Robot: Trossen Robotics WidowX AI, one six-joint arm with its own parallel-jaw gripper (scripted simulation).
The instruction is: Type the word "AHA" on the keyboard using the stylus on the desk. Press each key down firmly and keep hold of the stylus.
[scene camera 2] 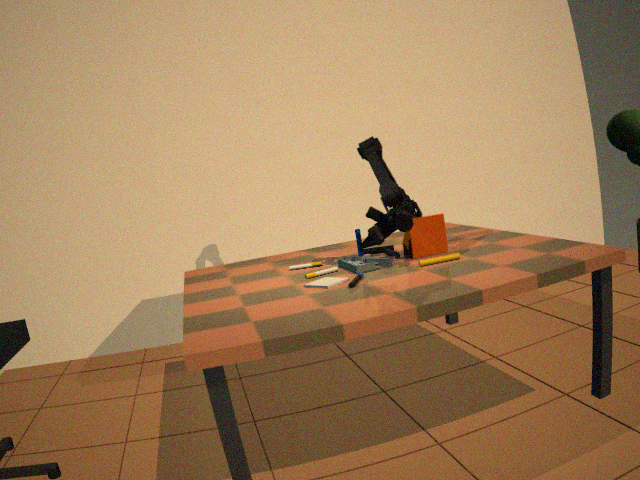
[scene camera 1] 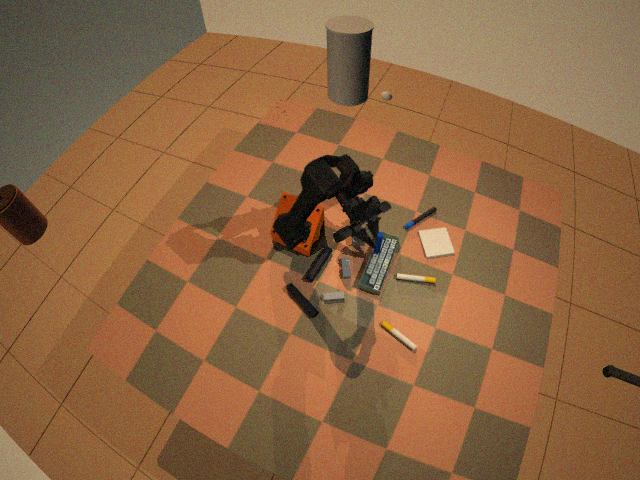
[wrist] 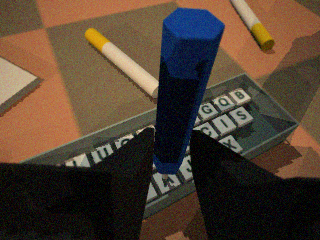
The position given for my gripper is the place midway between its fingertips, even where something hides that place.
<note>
In view: my gripper (scene camera 1: 377, 246), a stylus (wrist: 190, 43) and a white pad (scene camera 1: 436, 242).
My gripper shows as well in scene camera 2 (scene camera 2: 359, 247) and in the wrist view (wrist: 172, 137).
</note>
